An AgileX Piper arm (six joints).
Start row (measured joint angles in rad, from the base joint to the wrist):
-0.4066 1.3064 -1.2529 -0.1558 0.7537 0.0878
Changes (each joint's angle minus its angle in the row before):
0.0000 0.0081 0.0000 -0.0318 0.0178 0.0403
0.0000 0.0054 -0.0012 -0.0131 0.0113 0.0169
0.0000 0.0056 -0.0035 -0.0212 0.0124 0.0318
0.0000 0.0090 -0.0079 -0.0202 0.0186 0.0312
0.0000 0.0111 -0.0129 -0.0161 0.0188 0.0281
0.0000 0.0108 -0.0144 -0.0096 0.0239 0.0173
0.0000 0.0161 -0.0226 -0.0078 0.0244 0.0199
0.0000 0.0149 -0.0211 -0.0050 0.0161 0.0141
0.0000 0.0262 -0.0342 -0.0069 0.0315 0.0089
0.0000 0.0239 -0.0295 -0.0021 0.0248 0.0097
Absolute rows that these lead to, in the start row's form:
-0.4066 1.3145 -1.2529 -0.1876 0.7715 0.1281
-0.4066 1.3199 -1.2541 -0.2007 0.7828 0.1450
-0.4066 1.3255 -1.2576 -0.2219 0.7952 0.1768
-0.4066 1.3345 -1.2655 -0.2421 0.8138 0.2080
-0.4066 1.3456 -1.2784 -0.2582 0.8326 0.2361
-0.4066 1.3564 -1.2928 -0.2678 0.8565 0.2534
-0.4066 1.3725 -1.3154 -0.2756 0.8809 0.2733
-0.4066 1.3874 -1.3365 -0.2806 0.8970 0.2874
-0.4066 1.4136 -1.3707 -0.2875 0.9285 0.2963
-0.4066 1.4375 -1.4002 -0.2896 0.9533 0.3060

